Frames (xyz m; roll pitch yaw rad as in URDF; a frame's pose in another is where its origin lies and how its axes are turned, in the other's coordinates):
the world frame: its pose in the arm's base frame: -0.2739 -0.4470 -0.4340 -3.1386 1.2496 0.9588
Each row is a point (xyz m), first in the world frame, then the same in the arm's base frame.
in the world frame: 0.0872 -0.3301 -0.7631
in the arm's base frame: -0.1099 0.3573 -0.2755
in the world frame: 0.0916 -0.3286 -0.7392
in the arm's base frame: -0.1209 0.3390 -0.2872
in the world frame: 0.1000 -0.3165 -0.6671
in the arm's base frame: -0.1490 0.2784 -0.3180
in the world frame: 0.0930 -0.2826 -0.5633
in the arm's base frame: -0.1794 0.1766 -0.3441
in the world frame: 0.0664 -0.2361 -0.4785
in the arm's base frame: -0.1927 0.0771 -0.3457
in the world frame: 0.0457 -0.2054 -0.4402
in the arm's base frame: -0.1924 0.0244 -0.3382
